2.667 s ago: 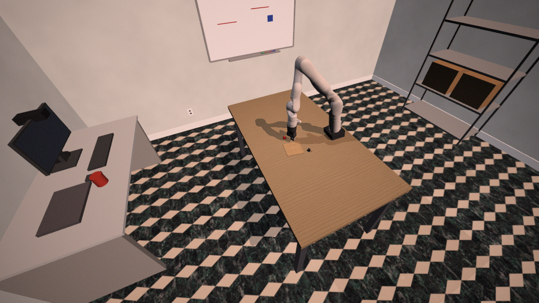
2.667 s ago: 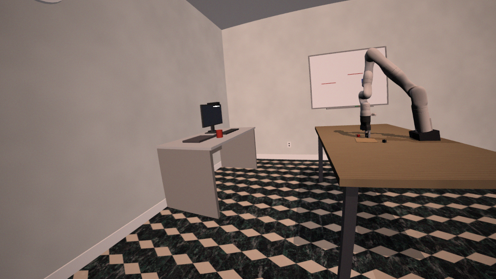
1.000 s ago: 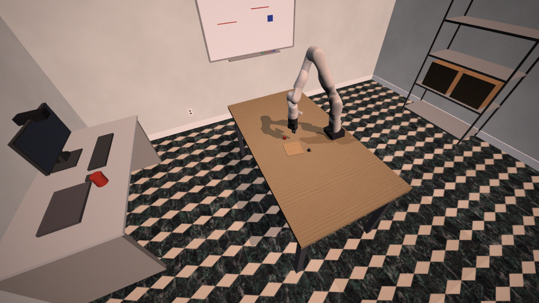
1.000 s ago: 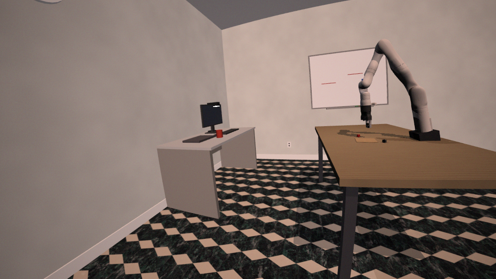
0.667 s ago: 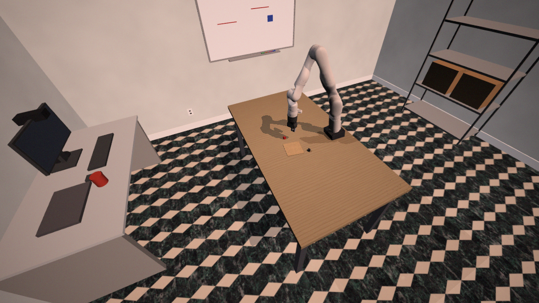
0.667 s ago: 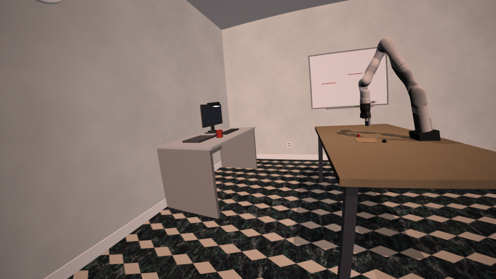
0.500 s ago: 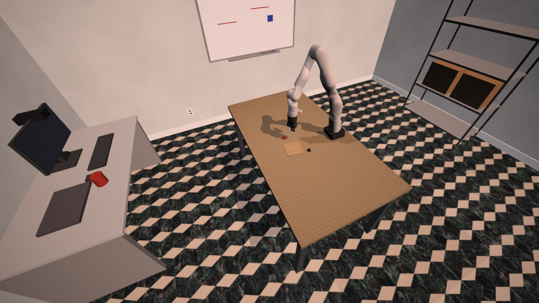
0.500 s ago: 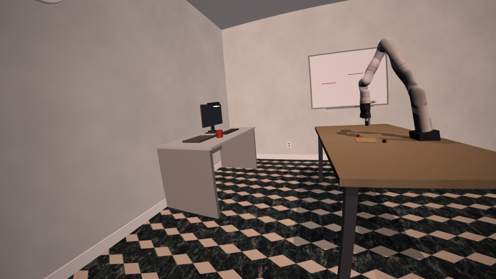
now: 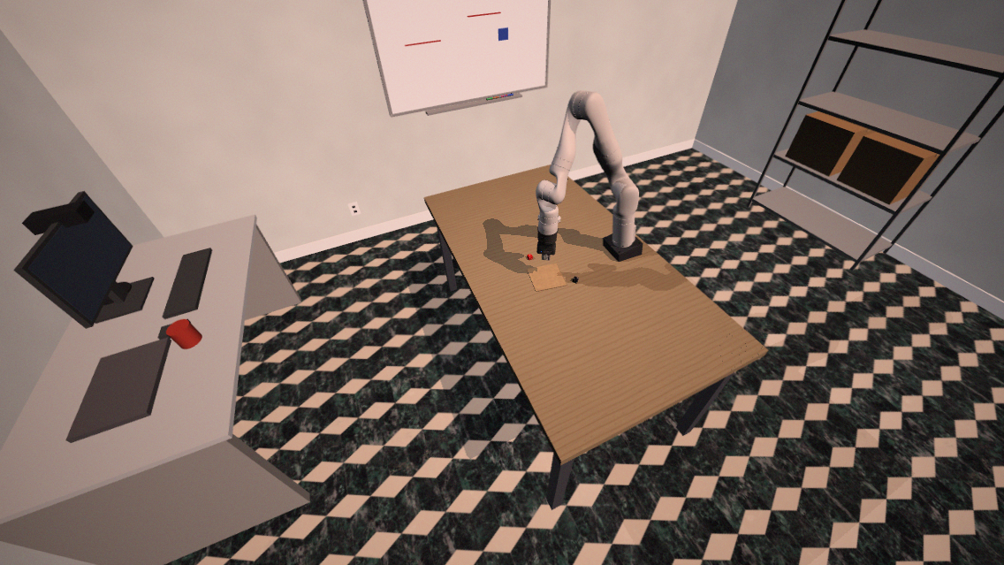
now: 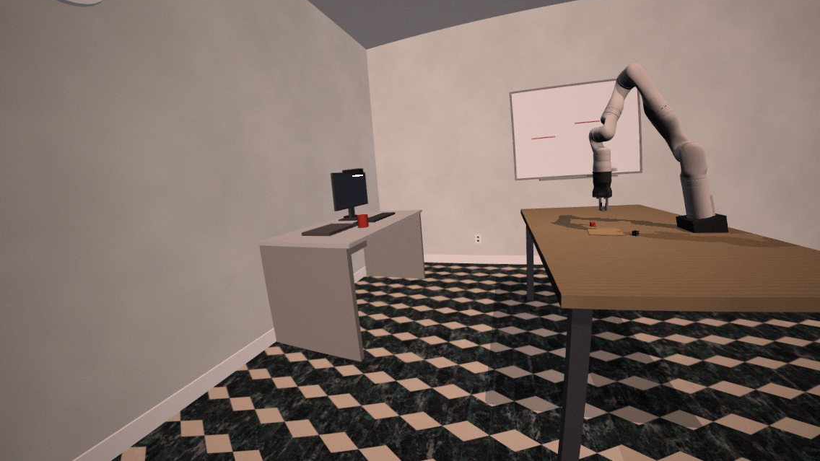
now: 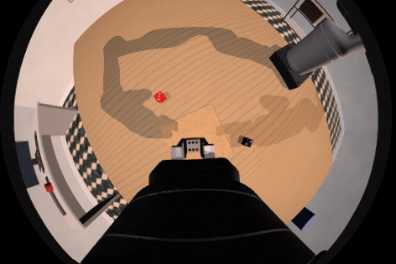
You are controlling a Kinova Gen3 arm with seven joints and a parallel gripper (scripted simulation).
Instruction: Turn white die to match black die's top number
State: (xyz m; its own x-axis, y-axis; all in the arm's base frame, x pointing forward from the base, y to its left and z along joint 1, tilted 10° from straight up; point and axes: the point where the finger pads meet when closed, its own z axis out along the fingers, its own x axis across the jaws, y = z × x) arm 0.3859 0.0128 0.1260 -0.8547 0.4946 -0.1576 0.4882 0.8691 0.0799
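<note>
Right now my hand is 1 cm to the right of the tan mat and 12 cm above it. Also, from my hand: white die 1 cm below; black die 11 cm behind, 8 cm to the left, 11 cm below; red die 2 cm ahead, 13 cm to the right, 11 cm below.
</note>
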